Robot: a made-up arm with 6 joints. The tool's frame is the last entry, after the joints.
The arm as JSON. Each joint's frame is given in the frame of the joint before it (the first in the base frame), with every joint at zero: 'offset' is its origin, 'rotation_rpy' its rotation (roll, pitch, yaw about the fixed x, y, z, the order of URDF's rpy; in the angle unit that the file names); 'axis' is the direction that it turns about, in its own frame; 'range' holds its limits. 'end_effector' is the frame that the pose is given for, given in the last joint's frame.
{
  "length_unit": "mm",
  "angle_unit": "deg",
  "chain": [
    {
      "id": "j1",
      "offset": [
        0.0,
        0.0,
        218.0
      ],
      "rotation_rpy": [
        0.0,
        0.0,
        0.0
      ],
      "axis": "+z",
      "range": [
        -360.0,
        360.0
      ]
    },
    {
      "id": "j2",
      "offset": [
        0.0,
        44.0,
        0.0
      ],
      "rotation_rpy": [
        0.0,
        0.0,
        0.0
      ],
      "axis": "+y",
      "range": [
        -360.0,
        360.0
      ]
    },
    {
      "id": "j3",
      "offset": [
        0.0,
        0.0,
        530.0
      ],
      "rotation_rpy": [
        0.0,
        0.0,
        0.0
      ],
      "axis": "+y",
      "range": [
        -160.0,
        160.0
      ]
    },
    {
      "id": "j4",
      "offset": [
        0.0,
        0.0,
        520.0
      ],
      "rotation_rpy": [
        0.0,
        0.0,
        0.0
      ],
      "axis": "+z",
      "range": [
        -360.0,
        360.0
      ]
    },
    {
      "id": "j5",
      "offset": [
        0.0,
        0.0,
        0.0
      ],
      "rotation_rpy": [
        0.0,
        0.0,
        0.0
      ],
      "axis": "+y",
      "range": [
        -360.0,
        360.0
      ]
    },
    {
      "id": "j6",
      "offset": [
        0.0,
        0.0,
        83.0
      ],
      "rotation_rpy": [
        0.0,
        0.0,
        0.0
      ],
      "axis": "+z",
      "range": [
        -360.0,
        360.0
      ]
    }
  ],
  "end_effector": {
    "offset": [
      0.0,
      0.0,
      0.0
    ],
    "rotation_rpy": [
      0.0,
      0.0,
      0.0
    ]
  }
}
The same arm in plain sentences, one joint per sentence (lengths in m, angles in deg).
The arm has six revolute joints in a row. What follows holds with every joint at zero, and every direction is one of the base frame's.
The first joint lies 0.218 m along +z from the base frame's origin and turns about +z, from -360 to 360 deg.
The second joint lies 0.044 m along +y from the first joint and turns about +y, from -360 to 360 deg.
The third joint lies 0.53 m along +z from the second joint and turns about +y, from -160 to 160 deg.
The fourth joint lies 0.52 m along +z from the third joint and turns about +z, from -360 to 360 deg.
The fifth joint lies at the same point as the fourth joint and turns about +y, from -360 to 360 deg.
The sixth joint lies 0.083 m along +z from the fifth joint and turns about +z, from -360 to 360 deg.
The tool frame, which is the frame that the pose is given for, lies at the same point as the sixth joint; its axes are parallel to the base frame's.

